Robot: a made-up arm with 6 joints. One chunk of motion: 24 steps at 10 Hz.
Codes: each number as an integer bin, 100 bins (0 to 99) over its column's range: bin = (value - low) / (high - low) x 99, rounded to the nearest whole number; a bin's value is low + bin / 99 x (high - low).
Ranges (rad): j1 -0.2..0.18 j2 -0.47..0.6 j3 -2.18..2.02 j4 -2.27..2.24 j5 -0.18..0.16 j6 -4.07..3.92
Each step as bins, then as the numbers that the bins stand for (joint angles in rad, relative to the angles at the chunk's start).
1 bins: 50 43 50 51 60 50
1 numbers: -0.0081 -0.0053 -0.0588 0.0533 0.0261 -0.0346
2 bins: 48 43 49 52 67 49
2 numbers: -0.0158 -0.0053 -0.1012 0.0989 0.0501 -0.1154
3 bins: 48 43 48 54 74 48
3 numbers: -0.0158 -0.0053 -0.1436 0.1900 0.0741 -0.1961
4 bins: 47 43 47 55 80 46
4 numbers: -0.0196 -0.0053 -0.1861 0.2356 0.0947 -0.3575
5 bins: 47 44 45 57 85 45
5 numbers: -0.0196 0.0056 -0.2709 0.3267 0.1119 -0.4382
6 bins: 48 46 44 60 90 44
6 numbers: -0.0158 0.0272 -0.3133 0.4633 0.1291 -0.5189
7 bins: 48 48 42 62 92 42
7 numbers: -0.0158 0.0488 -0.3982 0.5544 0.1360 -0.6803
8 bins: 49 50 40 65 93 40
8 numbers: -0.0119 0.0704 -0.4830 0.6911 0.1394 -0.8417
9 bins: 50 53 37 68 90 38
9 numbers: -0.0081 0.1028 -0.6103 0.8278 0.1291 -1.0031
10 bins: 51 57 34 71 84 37
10 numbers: -0.0042 0.1461 -0.7376 0.9644 0.1085 -1.0838
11 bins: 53 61 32 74 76 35
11 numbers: 0.0034 0.1893 -0.8224 1.1011 0.0810 -1.2453
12 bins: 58 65 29 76 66 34
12 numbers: 0.0226 0.2325 -0.9497 1.1922 0.0467 -1.3260
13 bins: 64 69 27 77 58 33
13 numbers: 0.0457 0.2758 -1.0345 1.2378 0.0192 -1.4067
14 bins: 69 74 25 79 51 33
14 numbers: 0.0648 0.3298 -1.1194 1.3289 -0.0048 -1.4067
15 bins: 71 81 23 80 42 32
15 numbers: 0.0725 0.4055 -1.2042 1.3744 -0.0358 -1.4874
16 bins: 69 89 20 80 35 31
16 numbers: 0.0648 0.4919 -1.3315 1.3744 -0.0598 -1.5681
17 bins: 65 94 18 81 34 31
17 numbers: 0.0495 0.5460 -1.4164 1.4200 -0.0632 -1.5681
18 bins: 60 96 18 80 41 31
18 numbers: 0.0303 0.5676 -1.4164 1.3744 -0.0392 -1.5681
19 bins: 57 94 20 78 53 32
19 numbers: 0.0188 0.5460 -1.3315 1.2833 0.0020 -1.4874
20 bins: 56 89 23 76 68 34
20 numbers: 0.0149 0.4919 -1.2042 1.1922 0.0535 -1.3260
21 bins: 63 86 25 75 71 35
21 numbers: 0.0418 0.4595 -1.1194 1.1467 0.0638 -1.2453
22 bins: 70 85 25 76 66 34
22 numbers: 0.0687 0.4487 -1.1194 1.1922 0.0467 -1.3260
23 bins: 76 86 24 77 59 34
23 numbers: 0.0917 0.4595 -1.1618 1.2378 0.0226 -1.3260
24 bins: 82 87 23 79 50 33
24 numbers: 0.1147 0.4703 -1.2042 1.3289 -0.0083 -1.4067
